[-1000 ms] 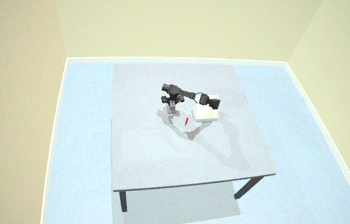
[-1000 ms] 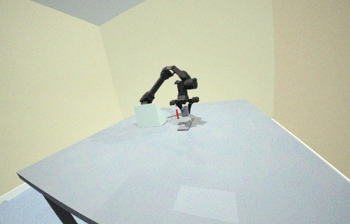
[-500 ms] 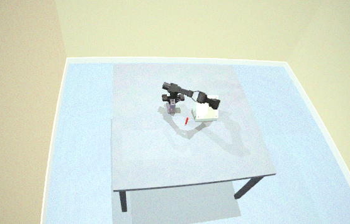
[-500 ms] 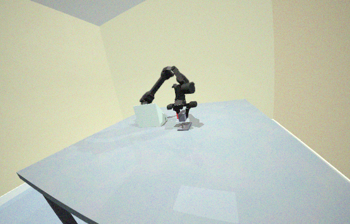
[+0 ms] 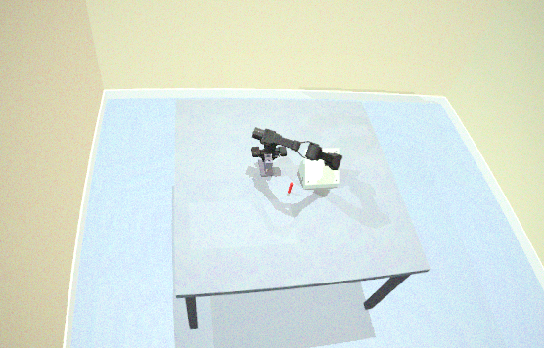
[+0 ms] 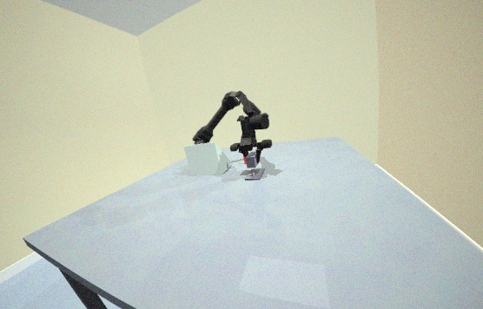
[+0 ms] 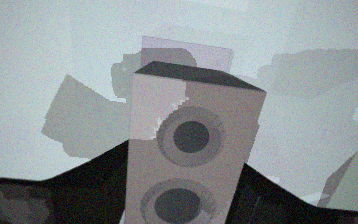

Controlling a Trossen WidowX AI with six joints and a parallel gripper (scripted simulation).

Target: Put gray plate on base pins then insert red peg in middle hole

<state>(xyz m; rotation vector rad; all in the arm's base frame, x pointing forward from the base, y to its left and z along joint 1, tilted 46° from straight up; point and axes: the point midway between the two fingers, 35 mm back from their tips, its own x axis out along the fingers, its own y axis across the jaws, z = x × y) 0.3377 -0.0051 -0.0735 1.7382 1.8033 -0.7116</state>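
Right now the base is 50 mm below my gripper tip. The rest, counted from my gripper tip: red peg: 170 mm to the left, 110 mm behind, 20 mm below; gray plate: 30 mm above.
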